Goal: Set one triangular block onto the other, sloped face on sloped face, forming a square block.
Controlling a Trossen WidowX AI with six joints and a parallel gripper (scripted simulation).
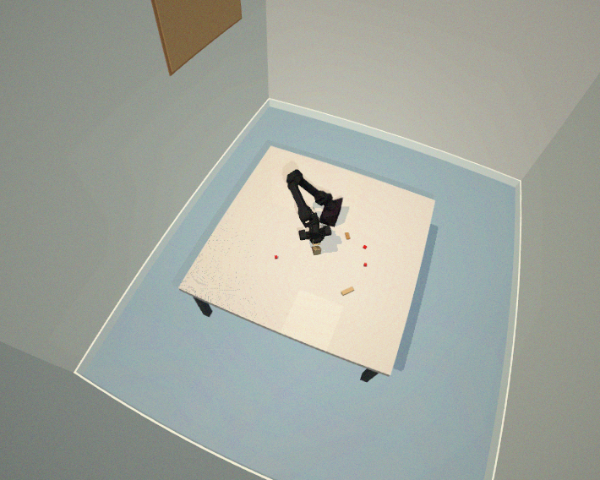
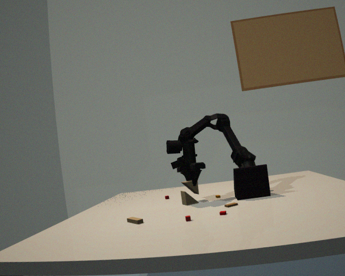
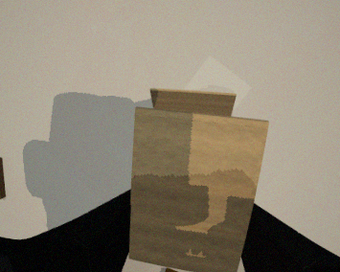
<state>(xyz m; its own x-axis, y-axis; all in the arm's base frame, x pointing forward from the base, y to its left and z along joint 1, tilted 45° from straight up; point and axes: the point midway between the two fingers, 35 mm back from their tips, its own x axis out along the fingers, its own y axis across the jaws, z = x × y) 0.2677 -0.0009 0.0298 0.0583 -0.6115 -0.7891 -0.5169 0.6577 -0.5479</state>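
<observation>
My gripper tip is now 110 mm past the orange piece, 60 mm to the left of it and 70 mm above it. The rest, counted from my gripper tip: tan triangular block (10 mm above).
</observation>
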